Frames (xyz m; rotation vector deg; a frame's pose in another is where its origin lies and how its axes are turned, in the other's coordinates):
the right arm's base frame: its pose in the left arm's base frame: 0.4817 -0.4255 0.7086 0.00 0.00 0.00
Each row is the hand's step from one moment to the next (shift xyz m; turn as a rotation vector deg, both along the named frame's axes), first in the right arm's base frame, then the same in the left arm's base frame.
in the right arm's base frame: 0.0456 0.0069 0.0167 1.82 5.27 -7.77
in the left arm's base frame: 0.0456 0.0069 0.0167 1.82 5.27 -7.77
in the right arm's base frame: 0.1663 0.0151 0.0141 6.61 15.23 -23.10
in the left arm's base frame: 0.1663 0.0151 0.0141 6.61 15.23 -23.10
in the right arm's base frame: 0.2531 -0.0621 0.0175 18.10 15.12 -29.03
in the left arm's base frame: 0.2531 -0.0621 0.0175 18.10 15.12 -29.03
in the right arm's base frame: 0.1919 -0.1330 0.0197 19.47 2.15 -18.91
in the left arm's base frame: 0.1919 -0.1330 0.0197 19.47 2.15 -18.91
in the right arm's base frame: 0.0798 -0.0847 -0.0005 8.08 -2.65 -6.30
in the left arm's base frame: 0.0798 -0.0847 -0.0005 8.08 -2.65 -6.30
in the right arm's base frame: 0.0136 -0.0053 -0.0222 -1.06 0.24 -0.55
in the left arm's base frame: 0.0136 -0.0053 -0.0222 -1.06 0.24 -0.55
